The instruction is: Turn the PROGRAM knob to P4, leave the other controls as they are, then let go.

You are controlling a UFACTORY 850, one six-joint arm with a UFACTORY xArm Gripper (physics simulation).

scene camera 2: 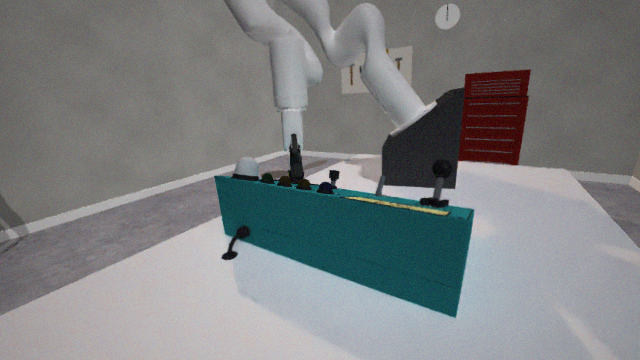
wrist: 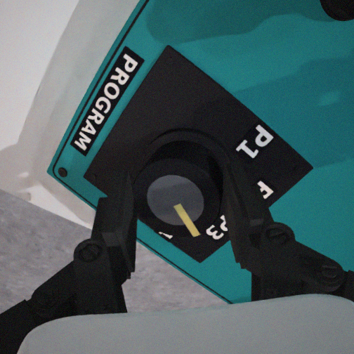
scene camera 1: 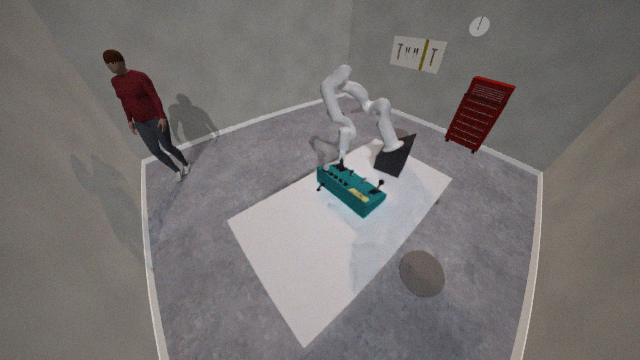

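Observation:
The PROGRAM knob [wrist: 175, 187] is round and black with a grey cap and a yellow pointer. It sits on a black plate [wrist: 170, 90] on the teal control box [scene camera 1: 345, 194] [scene camera 2: 350, 240] [wrist: 300, 60]. In the wrist view the pointer's end lies between the partly covered P3 label [wrist: 217, 230] and a mostly hidden label to its left. My gripper [scene camera 1: 341, 167] [scene camera 2: 296, 176] [wrist: 177, 187] is shut on the knob, with one finger against each side. The fingers cover part of the P2 label. The scene views do not show the knob clearly.
The box also bears a white dome [scene camera 2: 247, 168], several coloured buttons, a small black-topped switch [scene camera 2: 334, 176] and a ball-topped lever [scene camera 1: 381, 183] [scene camera 2: 442, 169]. A black crank [scene camera 2: 233, 242] sticks out in front. A person [scene camera 1: 140, 100] stands on the floor at the left.

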